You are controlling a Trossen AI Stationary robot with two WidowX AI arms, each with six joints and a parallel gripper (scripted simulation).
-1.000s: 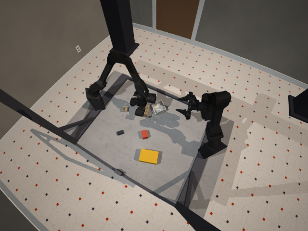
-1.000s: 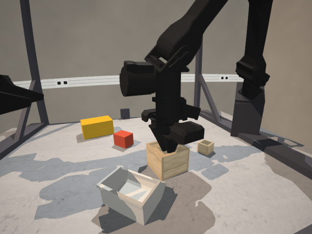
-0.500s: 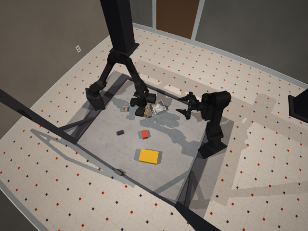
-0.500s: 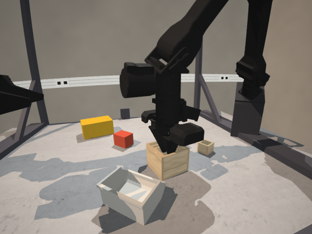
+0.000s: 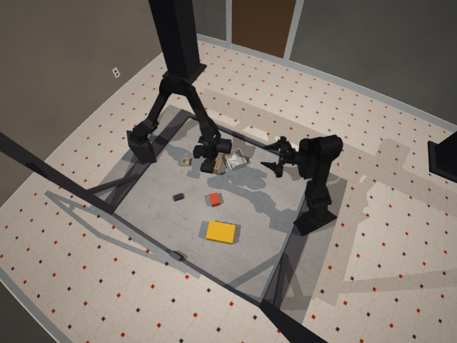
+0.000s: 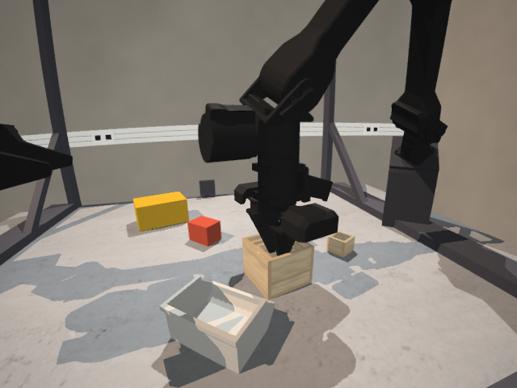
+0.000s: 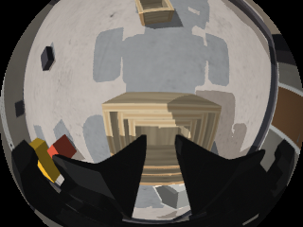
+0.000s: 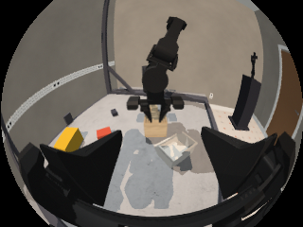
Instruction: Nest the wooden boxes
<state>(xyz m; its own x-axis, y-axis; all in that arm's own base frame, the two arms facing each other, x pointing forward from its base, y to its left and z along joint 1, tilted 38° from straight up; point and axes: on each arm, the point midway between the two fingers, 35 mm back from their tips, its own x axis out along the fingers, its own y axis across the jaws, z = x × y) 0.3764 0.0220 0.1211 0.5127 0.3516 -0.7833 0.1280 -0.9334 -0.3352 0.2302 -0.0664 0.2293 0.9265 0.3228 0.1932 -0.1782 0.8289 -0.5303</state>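
The small wooden box is 40 mm behind my left hand, 150 mm to the left of it and 60 mm below it. Round my left hand: red cube (170 mm behind, 100 mm to the right, 50 mm below); then small dark block (240 mm behind, 80 mm to the left, 60 mm below); then white bin (80 mm ahead, 100 mm to the right, 50 mm below).
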